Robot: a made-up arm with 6 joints.
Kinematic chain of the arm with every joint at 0, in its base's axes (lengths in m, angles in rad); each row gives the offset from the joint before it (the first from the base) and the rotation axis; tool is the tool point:
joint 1: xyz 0 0 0.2 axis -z
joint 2: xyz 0.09 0 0.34 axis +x
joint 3: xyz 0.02 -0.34 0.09 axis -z
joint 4: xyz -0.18 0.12 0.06 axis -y
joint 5: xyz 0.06 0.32 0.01 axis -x
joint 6: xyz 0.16 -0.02 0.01 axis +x
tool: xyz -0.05 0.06 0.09
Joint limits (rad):
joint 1: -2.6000..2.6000
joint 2: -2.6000..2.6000
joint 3: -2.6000..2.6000
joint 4: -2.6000..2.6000
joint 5: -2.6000..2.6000
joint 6: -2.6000..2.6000
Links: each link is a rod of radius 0.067 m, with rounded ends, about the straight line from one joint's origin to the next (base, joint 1, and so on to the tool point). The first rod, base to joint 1, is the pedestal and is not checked.
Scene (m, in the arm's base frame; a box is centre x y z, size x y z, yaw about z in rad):
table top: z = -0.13
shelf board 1: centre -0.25 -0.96 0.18 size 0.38 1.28 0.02 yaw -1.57
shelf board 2: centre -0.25 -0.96 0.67 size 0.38 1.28 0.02 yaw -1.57
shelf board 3: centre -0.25 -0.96 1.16 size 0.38 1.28 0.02 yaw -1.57
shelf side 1: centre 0.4 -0.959 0.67 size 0.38 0.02 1 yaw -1.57
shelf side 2: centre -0.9 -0.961 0.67 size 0.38 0.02 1 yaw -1.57
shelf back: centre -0.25 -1.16 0.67 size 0.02 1.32 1 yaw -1.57
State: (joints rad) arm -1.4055 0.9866 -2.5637 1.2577 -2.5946 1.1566
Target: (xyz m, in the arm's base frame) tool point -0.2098 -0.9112 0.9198
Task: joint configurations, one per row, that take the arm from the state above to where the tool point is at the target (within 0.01 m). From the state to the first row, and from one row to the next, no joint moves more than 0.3 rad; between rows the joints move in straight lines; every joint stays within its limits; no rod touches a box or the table.
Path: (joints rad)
1: -1.1883 0.6989 -2.3211 1.1744 -2.5957 1.2134
2: -0.9710 0.4111 -2.0786 1.0910 -2.5968 1.2702
3: -0.7538 0.1234 -1.8360 1.0077 -2.5978 1.3269
4: -0.5365 -0.1644 -1.5934 0.9243 -2.5989 1.3837
5: -0.3193 -0.4521 -1.3509 0.8410 -2.6000 1.4405
6: -0.2152 -0.3933 -1.5591 1.1192 -2.6000 1.5953
7: -0.1111 -0.3344 -1.7673 1.3974 -2.6000 1.7501
8: -0.0070 -0.2755 -1.9754 1.6756 -2.6000 1.9048
9: 0.0971 -0.2166 -2.1836 1.9537 -2.6000 2.0596
10: 0.2012 -0.1578 -2.3918 2.2319 -2.6000 2.2144
11: 0.3053 -0.0989 -2.6000 2.5101 -2.6000 2.3692

